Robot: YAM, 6 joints.
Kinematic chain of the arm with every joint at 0, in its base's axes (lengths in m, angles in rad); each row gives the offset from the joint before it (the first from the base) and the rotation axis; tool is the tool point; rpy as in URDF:
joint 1: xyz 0 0 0.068 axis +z
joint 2: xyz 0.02 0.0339 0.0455 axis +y
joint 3: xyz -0.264 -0.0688 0 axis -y
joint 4: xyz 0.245 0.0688 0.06 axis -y
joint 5: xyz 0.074 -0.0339 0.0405 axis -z
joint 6: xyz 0.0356 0 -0.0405 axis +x
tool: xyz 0 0 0 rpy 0 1.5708 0
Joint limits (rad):
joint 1: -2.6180..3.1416
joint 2: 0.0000..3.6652
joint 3: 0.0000..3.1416
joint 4: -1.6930..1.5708
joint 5: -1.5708..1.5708
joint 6: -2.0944..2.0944
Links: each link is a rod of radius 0.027 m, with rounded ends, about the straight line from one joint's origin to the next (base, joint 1, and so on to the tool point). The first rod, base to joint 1, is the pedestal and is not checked.
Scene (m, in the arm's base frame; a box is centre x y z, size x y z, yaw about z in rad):
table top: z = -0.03
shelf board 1: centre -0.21 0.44 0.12 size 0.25 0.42 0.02 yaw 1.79
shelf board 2: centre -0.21 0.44 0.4 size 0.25 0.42 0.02 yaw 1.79
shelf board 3: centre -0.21 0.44 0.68 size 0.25 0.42 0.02 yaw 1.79
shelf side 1: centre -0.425 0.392 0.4 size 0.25 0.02 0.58 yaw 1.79
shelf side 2: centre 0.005 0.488 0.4 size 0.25 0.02 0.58 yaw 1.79
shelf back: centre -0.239 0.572 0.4 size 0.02 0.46 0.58 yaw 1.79
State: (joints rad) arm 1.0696 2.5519 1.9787 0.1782 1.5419 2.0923
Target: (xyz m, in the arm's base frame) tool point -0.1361 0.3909 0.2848
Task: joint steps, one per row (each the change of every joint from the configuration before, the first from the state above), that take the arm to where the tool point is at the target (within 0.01 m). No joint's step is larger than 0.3 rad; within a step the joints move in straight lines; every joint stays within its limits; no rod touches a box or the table.
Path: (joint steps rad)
1: -0.0182 -0.2791 0.0068 -0.0448 0.0058 -0.0642
2: -0.0182 -0.2791 0.0068 -0.0448 0.0058 -0.0642
3: -0.0181 -0.2790 0.0069 -0.0448 0.0057 -0.0642
4: -0.0182 -0.2791 0.0068 -0.0448 0.0058 -0.0642
5: -0.0182 -0.2791 0.0068 -0.0448 0.0058 -0.0642
6: 0.2827 0.0374 -0.2767 -0.0450 0.0000 0.0802
7: 0.2827 0.0375 -0.2766 -0.0450 0.0000 0.0803
8: 0.2827 0.0374 -0.2767 -0.0450 0.0000 0.0802
9: 0.2827 0.0374 -0.2767 -0.0449 0.0000 0.0803
10: -0.0588 0.2826 0.2650 0.1075 0.0000 0.0000
11: -0.0587 0.2826 0.2649 0.1075 0.0000 0.0000

